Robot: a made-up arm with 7 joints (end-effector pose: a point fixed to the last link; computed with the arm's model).
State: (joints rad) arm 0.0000 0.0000 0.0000 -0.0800 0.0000 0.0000 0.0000
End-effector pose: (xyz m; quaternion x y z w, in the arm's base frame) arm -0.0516 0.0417 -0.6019 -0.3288 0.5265 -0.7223 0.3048
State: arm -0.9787 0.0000 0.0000 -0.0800 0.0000 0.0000 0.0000
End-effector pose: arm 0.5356 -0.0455 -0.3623 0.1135 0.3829 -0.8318 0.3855
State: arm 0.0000 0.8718 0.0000 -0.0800 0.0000 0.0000 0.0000
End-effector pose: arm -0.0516 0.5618 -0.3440 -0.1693 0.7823 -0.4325 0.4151
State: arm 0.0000 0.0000 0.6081 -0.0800 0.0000 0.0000 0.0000
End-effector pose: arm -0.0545 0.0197 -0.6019 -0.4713 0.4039 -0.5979 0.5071
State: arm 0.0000 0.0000 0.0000 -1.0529 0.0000 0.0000 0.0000
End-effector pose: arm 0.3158 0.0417 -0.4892 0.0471 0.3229 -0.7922 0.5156
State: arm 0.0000 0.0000 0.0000 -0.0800 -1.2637 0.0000 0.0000
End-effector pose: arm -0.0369 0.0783 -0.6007 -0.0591 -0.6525 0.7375 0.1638
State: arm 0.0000 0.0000 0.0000 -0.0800 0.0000 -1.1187 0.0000
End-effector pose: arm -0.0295 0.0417 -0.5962 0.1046 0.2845 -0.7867 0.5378
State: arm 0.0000 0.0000 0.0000 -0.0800 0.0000 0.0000 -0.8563
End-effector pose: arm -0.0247 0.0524 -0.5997 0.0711 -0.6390 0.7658 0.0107
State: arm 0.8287 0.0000 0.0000 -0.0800 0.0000 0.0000 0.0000
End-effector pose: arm -0.5344 -0.0472 -0.3576 -0.6467 0.5520 -0.4949 0.1793
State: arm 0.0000 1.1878 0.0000 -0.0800 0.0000 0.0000 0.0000
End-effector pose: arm -0.0516 0.6687 -0.1559 -0.1019 0.8406 -0.3040 0.4366
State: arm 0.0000 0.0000 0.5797 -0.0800 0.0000 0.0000 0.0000
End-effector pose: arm -0.0546 0.0208 -0.6019 -0.4655 0.4106 -0.6051 0.4986
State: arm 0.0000 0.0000 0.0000 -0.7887 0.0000 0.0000 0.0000
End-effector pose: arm 0.2298 0.0417 -0.5549 -0.0577 0.3880 -0.7915 0.4686
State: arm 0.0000 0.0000 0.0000 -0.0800 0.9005 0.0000 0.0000
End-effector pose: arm -0.0330 0.0195 -0.6004 -0.5350 0.3063 -0.5364 0.5764
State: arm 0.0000 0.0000 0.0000 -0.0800 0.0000 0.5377 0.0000
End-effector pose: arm -0.0613 0.0417 -0.5957 -0.5088 0.5886 -0.6091 0.1540
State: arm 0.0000 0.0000 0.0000 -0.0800 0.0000 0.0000 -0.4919
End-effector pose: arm -0.0372 0.0507 -0.6008 -0.1851 0.6045 -0.7643 0.1267
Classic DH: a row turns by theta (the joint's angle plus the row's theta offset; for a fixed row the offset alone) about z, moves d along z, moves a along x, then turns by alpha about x. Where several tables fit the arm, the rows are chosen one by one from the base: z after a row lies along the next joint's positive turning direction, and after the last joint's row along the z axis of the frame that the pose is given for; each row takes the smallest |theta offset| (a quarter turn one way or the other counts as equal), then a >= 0, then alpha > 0; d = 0 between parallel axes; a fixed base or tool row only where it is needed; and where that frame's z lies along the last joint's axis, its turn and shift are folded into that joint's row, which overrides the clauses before.
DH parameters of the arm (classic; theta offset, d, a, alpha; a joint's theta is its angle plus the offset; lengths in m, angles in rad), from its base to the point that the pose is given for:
base (fixed): 0 0.1053 0.0025 -1.2217
joint 1: 1.5708 0.0166 0.0273 1.5708
joint 2: 1.2217 -0.0205 0.0013 -1.5708
joint 3: -1.5708 -0.2834 0.0435 -1.5708
joint 4: 0 0.0237 -0.0768 1.5708
joint 5: 0 -0.3764 -0.0242 -1.5708
joint 6: 0 -0.0325 0.017 1.5708
joint 7: 0.9667 -0.0142 0.0057 1.405
tool (fixed): 2.9361 -0.035 0 0

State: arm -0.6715 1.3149 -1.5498 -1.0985 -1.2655 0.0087 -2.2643
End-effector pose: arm 0.3752 0.4257 -0.2801 -0.3323 0.1095 -0.6233 0.6994
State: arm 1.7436 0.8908 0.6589 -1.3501 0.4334 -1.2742 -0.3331
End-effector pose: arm -0.3162 0.5203 0.0499 0.4296 0.7042 -0.4996 0.2646
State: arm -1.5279 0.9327 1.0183 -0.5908 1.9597 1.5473 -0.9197
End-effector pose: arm 0.4794 0.4582 0.3637 0.5144 -0.4031 -0.7483 0.1133
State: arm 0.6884 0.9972 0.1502 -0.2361 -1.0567 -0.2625 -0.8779
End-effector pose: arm -0.3173 0.5811 -0.1592 -0.0022 -0.7088 0.3762 0.5967
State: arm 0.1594 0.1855 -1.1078 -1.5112 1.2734 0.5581 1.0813
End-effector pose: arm 0.0883 -0.2910 -0.3539 -0.8130 0.0110 -0.5640 0.1445
